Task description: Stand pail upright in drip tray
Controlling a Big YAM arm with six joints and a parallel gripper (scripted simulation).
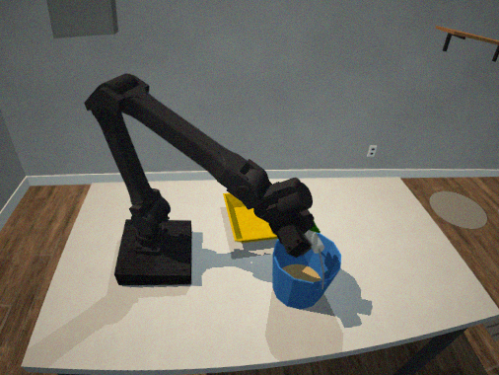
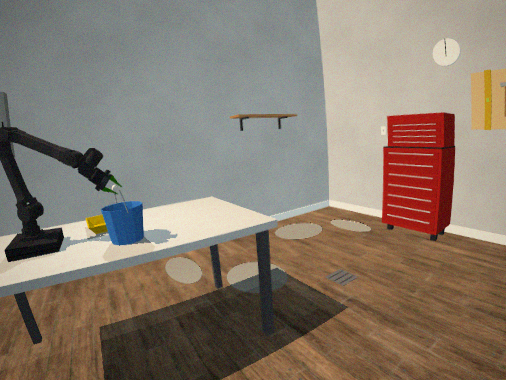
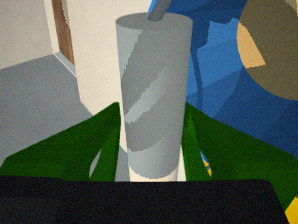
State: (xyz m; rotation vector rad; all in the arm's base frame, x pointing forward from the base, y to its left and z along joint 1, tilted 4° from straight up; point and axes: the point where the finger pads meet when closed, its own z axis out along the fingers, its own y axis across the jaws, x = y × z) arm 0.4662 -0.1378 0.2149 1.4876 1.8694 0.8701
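The pail handle is 30 mm below my hand. Round my hand: blue pail 100 mm below; then yellow drip tray 310 mm to the left, 230 mm below, 80 mm behind.
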